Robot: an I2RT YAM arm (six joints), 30 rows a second.
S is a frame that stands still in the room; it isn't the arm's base.
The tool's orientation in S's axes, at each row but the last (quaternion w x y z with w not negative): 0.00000 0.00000 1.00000 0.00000; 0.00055 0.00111 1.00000 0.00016; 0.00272 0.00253 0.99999 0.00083; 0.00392 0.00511 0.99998 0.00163; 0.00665 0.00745 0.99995 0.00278; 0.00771 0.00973 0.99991 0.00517
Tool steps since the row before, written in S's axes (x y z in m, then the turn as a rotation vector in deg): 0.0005 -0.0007 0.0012 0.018 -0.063 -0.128; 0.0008 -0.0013 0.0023 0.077 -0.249 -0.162; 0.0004 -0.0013 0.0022 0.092 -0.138 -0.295; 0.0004 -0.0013 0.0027 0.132 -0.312 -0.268; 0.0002 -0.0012 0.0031 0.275 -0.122 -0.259; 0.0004 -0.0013 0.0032 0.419 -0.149 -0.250
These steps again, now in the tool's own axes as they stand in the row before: -0.0005 -0.0007 -0.0012 -0.018 -0.063 0.128; -0.0008 -0.0013 -0.0023 -0.077 -0.249 0.162; -0.0004 -0.0013 -0.0022 -0.091 -0.138 0.295; -0.0004 -0.0013 -0.0027 -0.133 -0.312 0.268; -0.0003 -0.0012 -0.0031 -0.273 -0.119 0.262; -0.0005 -0.0013 -0.0032 -0.418 -0.143 0.255
